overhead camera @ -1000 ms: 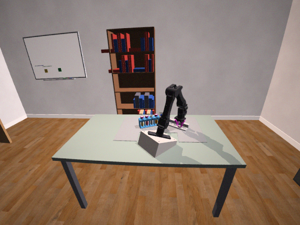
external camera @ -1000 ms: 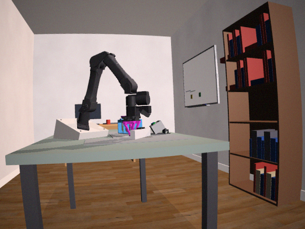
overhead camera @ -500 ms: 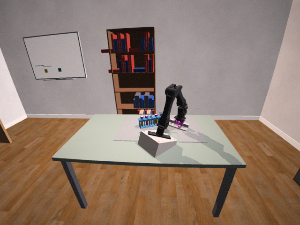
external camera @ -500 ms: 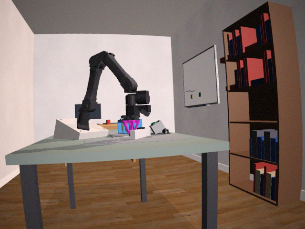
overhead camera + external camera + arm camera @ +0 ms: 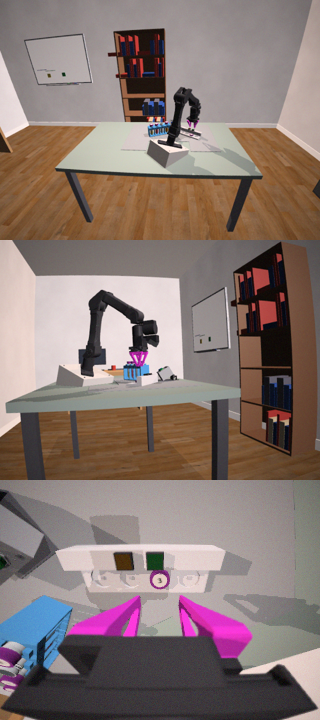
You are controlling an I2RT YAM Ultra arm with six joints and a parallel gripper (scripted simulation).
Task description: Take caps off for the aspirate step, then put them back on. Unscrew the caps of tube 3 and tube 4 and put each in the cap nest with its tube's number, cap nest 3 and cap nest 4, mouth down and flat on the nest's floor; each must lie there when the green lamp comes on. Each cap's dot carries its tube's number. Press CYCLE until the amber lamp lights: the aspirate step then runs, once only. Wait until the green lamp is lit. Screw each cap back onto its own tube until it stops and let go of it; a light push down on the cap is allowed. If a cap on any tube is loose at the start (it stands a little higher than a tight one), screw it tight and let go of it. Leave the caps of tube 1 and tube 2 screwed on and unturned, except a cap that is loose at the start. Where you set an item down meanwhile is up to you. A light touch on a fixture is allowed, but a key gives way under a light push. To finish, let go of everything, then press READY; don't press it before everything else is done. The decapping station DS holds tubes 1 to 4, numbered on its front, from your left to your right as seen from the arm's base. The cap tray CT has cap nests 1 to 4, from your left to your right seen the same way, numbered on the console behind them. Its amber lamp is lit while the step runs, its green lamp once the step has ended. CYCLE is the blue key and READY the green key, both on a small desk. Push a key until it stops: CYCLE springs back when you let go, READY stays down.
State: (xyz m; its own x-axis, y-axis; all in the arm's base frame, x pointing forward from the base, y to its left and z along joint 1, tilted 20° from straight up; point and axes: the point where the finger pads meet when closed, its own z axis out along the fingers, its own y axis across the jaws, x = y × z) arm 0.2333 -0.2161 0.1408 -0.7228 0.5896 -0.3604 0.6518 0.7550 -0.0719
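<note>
Now: hand 9 cm short of the purple cap, 24 cm to the right of it and 2 cm below it. Round my hand: grey key desk (19 cm ahead, 15 cm to the left, 5 cm below); then blue cycle key (18 cm ahead, 17 cm to the left, 3 cm below); then green ready key (17 cm ahead, 13 cm to the left, 3 cm below).
</note>
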